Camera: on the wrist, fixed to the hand. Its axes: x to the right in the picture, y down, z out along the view.
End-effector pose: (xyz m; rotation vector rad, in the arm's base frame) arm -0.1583 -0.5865 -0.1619 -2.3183 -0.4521 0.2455
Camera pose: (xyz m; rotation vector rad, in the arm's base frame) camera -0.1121 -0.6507 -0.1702 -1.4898 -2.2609 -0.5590
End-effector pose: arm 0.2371 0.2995 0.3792 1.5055 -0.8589 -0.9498
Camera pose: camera 0.2884 0.2960 0.4399 1.7164 0.7280 -2.1312
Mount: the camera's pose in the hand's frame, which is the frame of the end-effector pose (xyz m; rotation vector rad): 0.0177 0.0596 -0.0496 -0.3164 -0.0831 -1.6351
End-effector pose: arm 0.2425 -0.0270 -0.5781 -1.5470 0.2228 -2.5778
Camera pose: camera 0.1924 -0.0857 -0.5972 0.9969 0.4658 1.3432
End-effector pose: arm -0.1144 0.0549 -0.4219 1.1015 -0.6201 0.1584
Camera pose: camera -0.1054 0.1223 -0.3806 1.0101 0.3145 -1.3456
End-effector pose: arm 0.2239 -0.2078 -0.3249 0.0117 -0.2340 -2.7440
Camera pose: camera 0.2319 -0.2768 -0.3636 -0.0005 -0.1803 1.8883
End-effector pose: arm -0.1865 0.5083 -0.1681 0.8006 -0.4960 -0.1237
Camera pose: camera -0.1523 0.5772 -0.1481 0.7077 0.2200 -1.7006
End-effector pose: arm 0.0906 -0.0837 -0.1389 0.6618 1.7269 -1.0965
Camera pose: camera 0.1105 -0.0134 -0.1703 -1.2557 2.1724 -1.6899
